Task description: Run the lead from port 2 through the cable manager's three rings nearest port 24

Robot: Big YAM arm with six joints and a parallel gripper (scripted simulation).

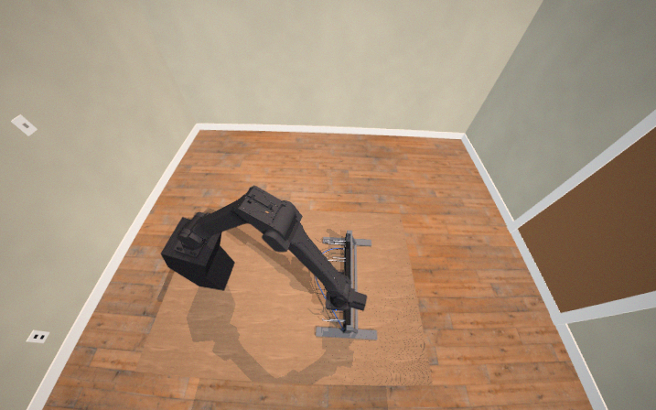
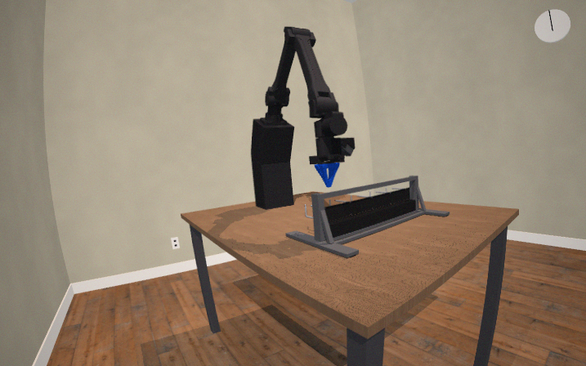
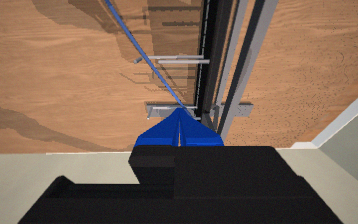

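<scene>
Now: the grey rack 150 mm to the left of my hand, 90 mm below it and 40 mm ahead of it.
</scene>
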